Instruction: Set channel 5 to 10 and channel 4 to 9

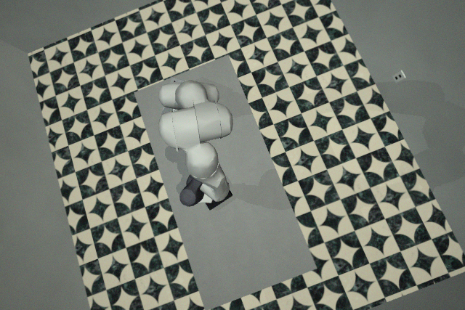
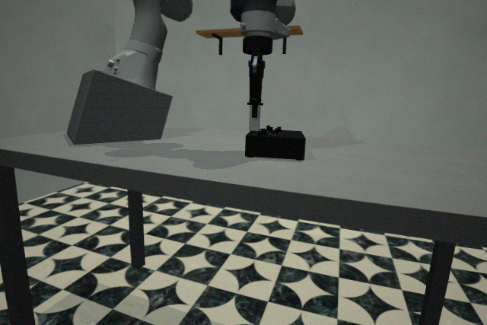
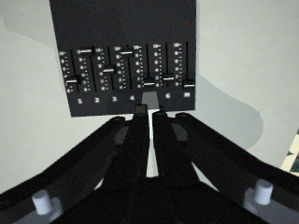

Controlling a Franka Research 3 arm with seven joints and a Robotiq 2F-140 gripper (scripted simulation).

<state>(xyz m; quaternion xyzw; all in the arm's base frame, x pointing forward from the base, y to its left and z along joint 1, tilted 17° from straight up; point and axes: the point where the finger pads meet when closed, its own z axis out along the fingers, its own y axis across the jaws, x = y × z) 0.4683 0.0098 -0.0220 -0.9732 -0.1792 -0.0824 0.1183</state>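
Now: hand 30 mm short of the channel 6 fader cap, 30 mm above it and 10 mm to the left of it. From my hand the other things lie so: channel 5 fader cap: 30 mm below, 20 mm ahead, 10 mm to the left; then M fader cap: 40 mm ahead, 30 mm to the right, 30 mm below; then channel 4 fader cap: 50 mm ahead, 40 mm to the left, 30 mm below.
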